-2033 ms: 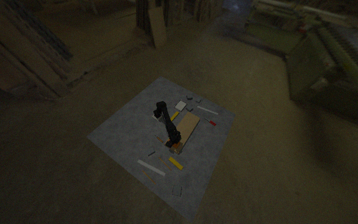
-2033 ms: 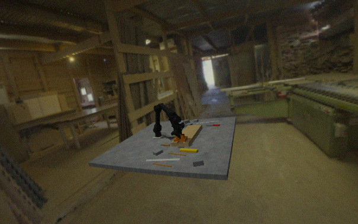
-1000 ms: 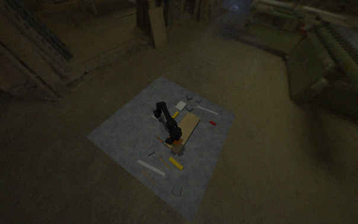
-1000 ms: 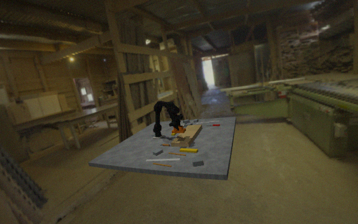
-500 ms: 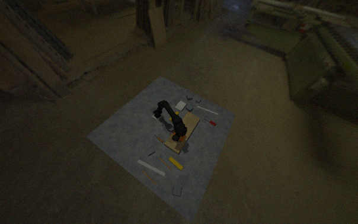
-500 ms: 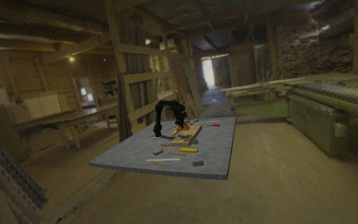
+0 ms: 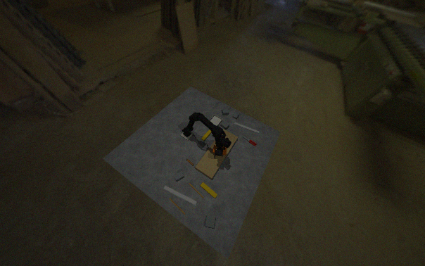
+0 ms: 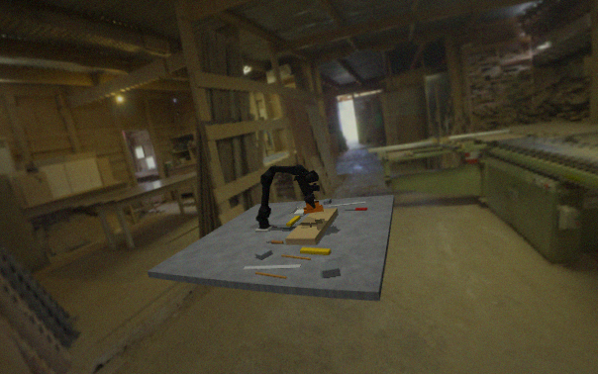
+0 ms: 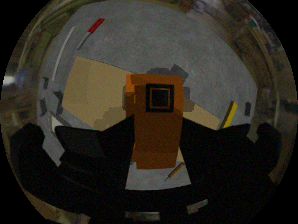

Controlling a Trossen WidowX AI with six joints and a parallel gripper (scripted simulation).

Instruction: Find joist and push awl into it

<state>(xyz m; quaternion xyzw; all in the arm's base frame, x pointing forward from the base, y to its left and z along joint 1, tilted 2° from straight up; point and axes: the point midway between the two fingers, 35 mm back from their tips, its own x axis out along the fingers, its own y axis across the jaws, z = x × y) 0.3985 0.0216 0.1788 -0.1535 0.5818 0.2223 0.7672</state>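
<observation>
My gripper tip is 30 cm to the right of the white tray, 30 cm past it and 13 cm above it. Also, from my gripper tip: orange stud finder (2 cm above, 1 cm ahead).
</observation>
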